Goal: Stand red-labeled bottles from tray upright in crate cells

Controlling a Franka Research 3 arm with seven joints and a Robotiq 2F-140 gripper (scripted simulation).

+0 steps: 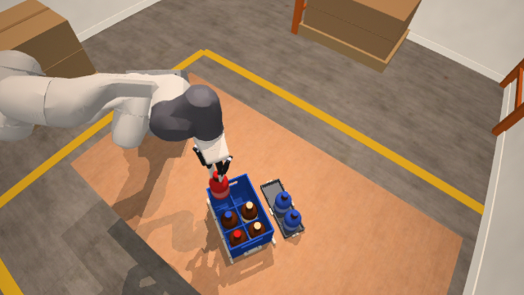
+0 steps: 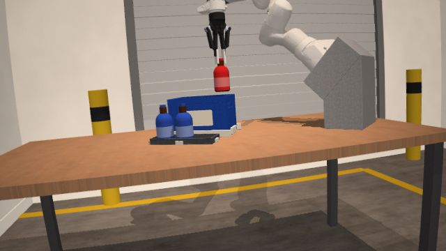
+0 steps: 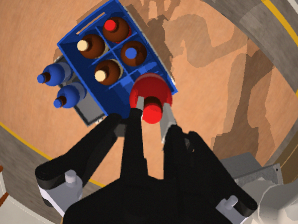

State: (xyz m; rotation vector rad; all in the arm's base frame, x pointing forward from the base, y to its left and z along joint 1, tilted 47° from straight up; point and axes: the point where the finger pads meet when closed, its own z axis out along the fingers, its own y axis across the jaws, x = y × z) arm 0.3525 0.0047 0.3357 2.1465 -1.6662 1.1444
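Now: the red-labeled bottle 90 mm below my hand. Also, from my hand: tray (340 mm below, 240 mm ahead, 120 mm to the left); then blue crate (270 mm below, 100 mm ahead, 20 mm to the right).
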